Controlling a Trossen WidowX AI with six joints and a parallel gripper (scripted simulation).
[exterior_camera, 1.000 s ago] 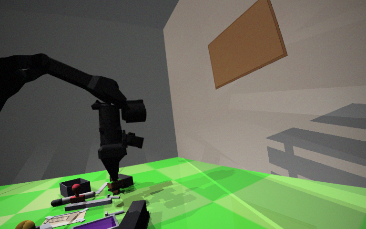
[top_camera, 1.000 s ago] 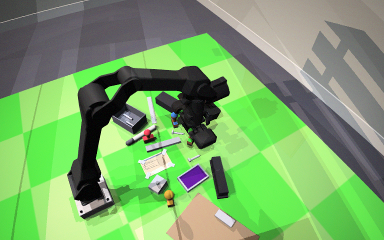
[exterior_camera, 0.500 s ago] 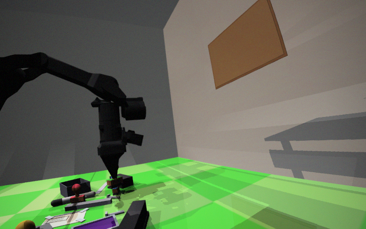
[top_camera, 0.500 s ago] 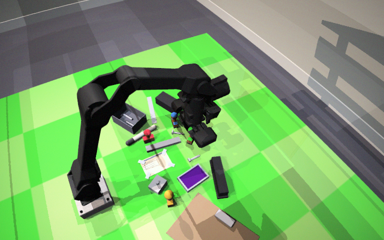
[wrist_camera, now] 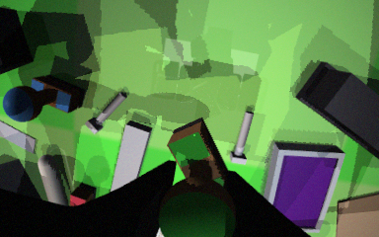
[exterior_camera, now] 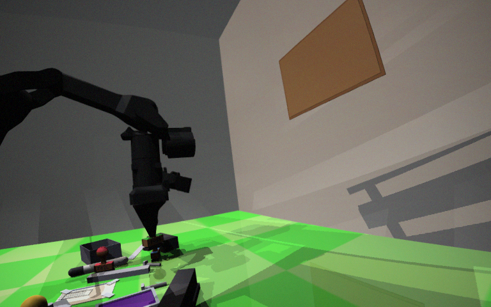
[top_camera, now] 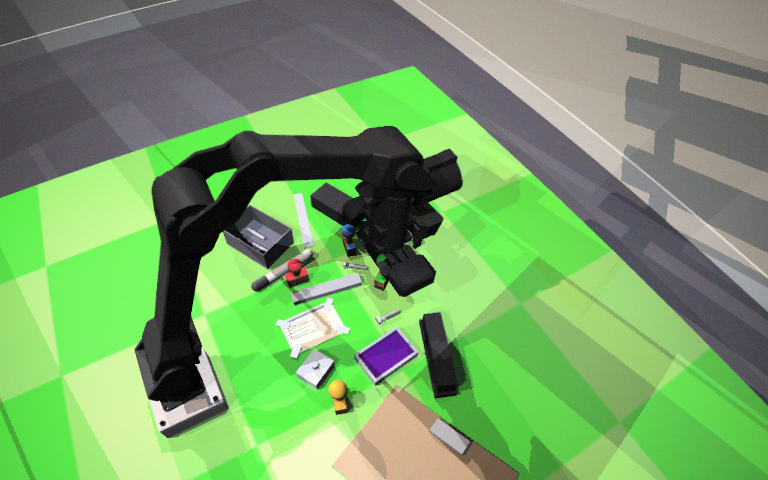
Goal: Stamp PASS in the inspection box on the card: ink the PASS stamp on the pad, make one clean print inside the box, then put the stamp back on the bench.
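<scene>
Now: the purple ink pad 6 cm behind my gripper tip, 10 cm to the right of it and 9 cm below it. The rest, counted from my gripper tip: green-knobbed PASS stamp (right at my gripper tip); then grey bar (8 cm behind, 7 cm to the left, 9 cm below); then blue stamp (1 cm ahead, 13 cm to the left, 7 cm below).
</scene>
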